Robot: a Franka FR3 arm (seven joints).
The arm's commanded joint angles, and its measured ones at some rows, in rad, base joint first. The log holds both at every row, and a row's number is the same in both.
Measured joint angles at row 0:
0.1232 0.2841 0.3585 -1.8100 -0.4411 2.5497 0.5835
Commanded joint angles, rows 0 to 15:
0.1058 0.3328 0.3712 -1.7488 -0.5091 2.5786 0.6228
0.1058 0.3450 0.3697 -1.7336 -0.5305 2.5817 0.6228
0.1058 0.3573 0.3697 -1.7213 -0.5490 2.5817 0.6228
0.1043 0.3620 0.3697 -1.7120 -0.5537 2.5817 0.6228
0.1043 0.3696 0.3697 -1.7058 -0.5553 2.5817 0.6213
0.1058 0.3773 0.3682 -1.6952 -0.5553 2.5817 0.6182
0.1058 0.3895 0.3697 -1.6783 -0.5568 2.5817 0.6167
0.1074 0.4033 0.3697 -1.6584 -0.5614 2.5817 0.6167
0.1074 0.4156 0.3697 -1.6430 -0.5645 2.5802 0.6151
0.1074 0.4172 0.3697 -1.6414 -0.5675 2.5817 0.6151
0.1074 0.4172 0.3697 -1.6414 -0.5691 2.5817 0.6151
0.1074 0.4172 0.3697 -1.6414 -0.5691 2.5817 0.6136
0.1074 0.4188 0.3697 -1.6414 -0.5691 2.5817 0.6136
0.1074 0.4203 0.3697 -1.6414 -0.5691 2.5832 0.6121
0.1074 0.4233 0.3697 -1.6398 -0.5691 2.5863 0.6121
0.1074 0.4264 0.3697 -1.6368 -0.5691 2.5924 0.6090
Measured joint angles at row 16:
0.1197 0.3993 0.3564 -1.6612 -0.5331 2.5639 0.5878
